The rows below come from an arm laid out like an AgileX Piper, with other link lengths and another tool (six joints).
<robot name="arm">
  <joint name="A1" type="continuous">
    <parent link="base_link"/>
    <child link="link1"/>
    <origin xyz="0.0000 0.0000 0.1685"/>
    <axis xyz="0 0 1"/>
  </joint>
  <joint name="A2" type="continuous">
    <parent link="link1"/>
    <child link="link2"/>
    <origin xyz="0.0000 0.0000 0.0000" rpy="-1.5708 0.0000 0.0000"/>
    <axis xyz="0 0 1"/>
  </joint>
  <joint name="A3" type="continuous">
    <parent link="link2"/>
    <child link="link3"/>
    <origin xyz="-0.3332 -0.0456 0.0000"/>
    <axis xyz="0 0 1"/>
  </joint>
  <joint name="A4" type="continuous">
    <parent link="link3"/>
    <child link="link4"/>
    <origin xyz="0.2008 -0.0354 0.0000" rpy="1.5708 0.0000 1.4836"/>
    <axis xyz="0 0 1"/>
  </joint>
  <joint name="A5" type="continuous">
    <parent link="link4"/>
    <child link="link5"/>
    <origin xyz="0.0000 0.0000 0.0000" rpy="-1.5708 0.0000 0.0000"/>
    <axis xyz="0 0 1"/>
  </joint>
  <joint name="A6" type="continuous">
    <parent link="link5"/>
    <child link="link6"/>
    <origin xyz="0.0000 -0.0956 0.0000" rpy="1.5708 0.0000 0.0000"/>
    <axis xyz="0 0 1"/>
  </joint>
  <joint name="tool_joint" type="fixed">
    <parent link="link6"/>
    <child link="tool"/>
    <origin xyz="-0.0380 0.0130 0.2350" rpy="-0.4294 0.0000 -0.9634"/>
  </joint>
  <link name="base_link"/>
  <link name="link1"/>
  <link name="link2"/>
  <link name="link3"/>
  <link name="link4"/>
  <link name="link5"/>
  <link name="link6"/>
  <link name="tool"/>
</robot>
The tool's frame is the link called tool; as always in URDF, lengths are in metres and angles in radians. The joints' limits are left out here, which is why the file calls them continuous.
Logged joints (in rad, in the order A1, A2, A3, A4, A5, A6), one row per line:
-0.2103, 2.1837, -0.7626, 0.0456, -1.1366, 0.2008
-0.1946, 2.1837, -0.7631, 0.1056, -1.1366, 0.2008
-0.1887, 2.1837, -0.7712, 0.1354, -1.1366, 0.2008
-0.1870, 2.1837, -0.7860, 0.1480, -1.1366, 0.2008
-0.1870, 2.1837, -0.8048, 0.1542, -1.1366, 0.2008
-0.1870, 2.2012, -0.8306, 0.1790, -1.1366, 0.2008
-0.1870, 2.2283, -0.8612, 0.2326, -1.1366, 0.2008
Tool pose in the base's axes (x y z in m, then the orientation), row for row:
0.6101, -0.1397, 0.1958, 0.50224, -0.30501, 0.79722, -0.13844
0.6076, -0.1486, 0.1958, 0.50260, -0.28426, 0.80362, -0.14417
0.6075, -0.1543, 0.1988, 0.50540, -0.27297, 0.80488, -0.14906
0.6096, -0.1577, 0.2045, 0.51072, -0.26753, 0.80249, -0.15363
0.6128, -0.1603, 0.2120, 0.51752, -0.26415, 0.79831, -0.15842
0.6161, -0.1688, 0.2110, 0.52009, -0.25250, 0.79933, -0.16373
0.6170, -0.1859, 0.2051, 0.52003, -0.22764, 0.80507, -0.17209
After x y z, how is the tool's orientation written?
As a quaternion, w x y z.
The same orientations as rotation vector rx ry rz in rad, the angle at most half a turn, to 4 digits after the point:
-0.7369, 1.9261, -0.3345
-0.6867, 1.9413, -0.3483
-0.6586, 1.9420, -0.3596
-0.6440, 1.9317, -0.3698
-0.6340, 1.9160, -0.3802
-0.6054, 1.9164, -0.3925
-0.5458, 1.9302, -0.4126

